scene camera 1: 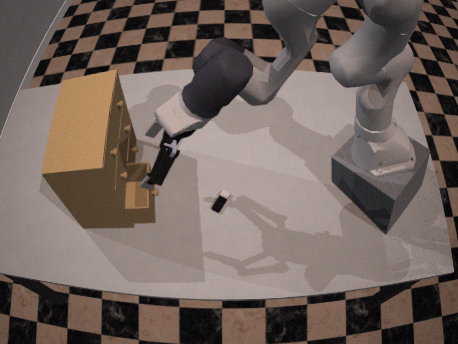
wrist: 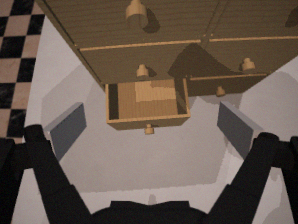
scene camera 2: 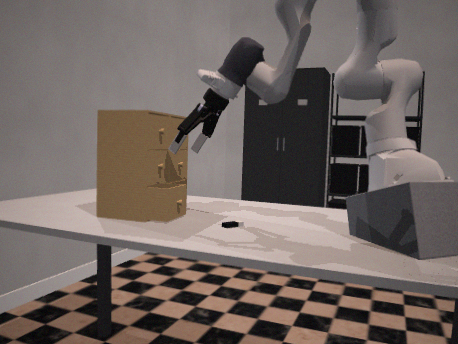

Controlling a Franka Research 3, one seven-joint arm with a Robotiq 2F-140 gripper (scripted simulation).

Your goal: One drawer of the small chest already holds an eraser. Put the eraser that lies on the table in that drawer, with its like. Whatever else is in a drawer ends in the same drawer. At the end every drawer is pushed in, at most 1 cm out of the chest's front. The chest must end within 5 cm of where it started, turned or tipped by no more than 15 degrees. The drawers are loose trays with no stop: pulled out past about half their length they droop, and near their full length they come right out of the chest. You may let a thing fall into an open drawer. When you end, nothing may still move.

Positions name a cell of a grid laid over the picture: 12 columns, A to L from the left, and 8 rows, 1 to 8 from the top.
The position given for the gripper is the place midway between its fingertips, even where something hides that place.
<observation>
gripper: scene camera 1 D4; wrist G5; scene camera 2 E4
drawer: scene camera 1 D5; wrist G4; scene camera 2 E5
</observation>
